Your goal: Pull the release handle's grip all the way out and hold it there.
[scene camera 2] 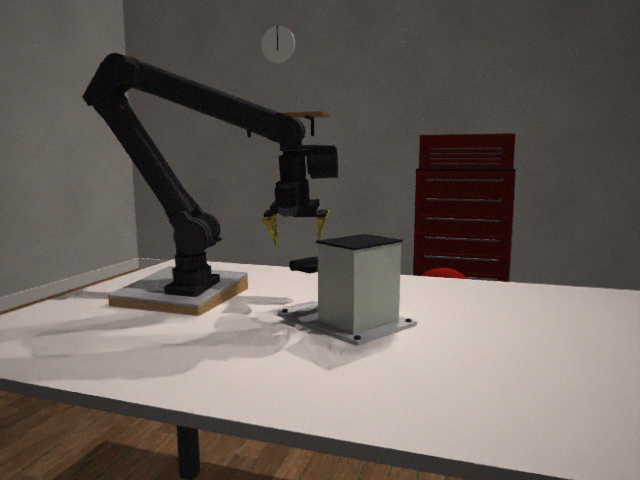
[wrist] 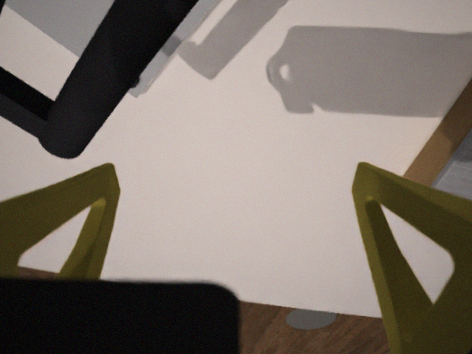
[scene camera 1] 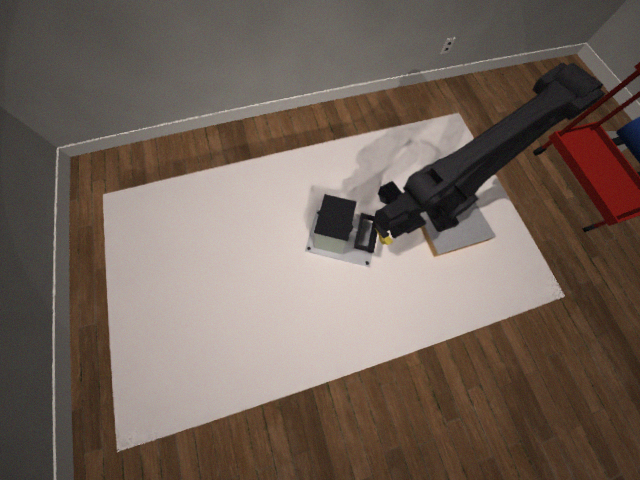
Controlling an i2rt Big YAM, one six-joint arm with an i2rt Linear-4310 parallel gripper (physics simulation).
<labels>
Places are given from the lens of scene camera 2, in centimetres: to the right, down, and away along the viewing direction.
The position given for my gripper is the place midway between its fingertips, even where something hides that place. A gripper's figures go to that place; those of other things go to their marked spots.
my gripper [scene camera 2: 298, 246]: -5, 1, 111
grey bolted plate [scene camera 2: 307, 315]: -3, 16, 102
</labels>
